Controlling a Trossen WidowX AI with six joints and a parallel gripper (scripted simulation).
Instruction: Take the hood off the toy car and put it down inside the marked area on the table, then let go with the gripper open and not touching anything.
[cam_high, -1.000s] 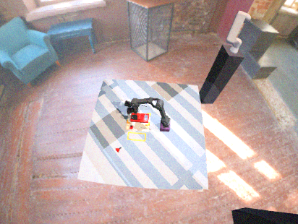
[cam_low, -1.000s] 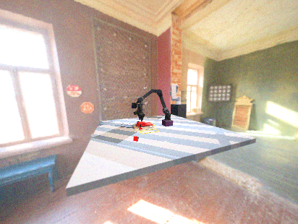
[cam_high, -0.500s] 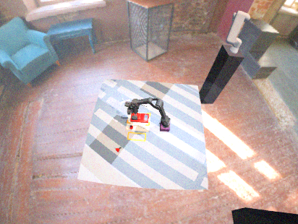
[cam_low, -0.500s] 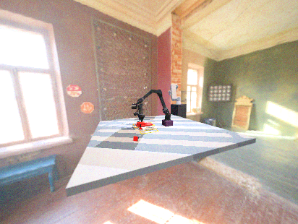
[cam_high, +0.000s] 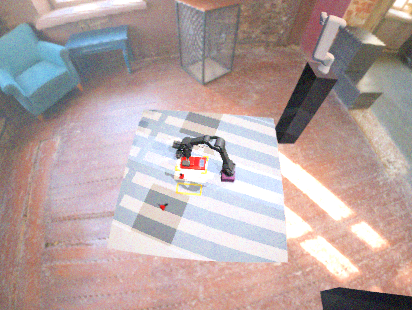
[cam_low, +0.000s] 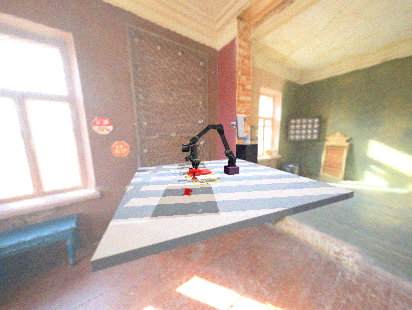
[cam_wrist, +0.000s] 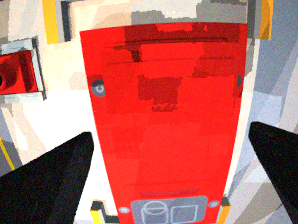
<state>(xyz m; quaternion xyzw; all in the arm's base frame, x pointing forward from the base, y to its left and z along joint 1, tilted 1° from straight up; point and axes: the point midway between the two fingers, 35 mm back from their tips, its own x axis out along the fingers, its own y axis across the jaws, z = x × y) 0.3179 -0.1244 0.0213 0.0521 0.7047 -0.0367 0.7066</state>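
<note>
The red hood lies 1 cm below my gripper tip.
</note>
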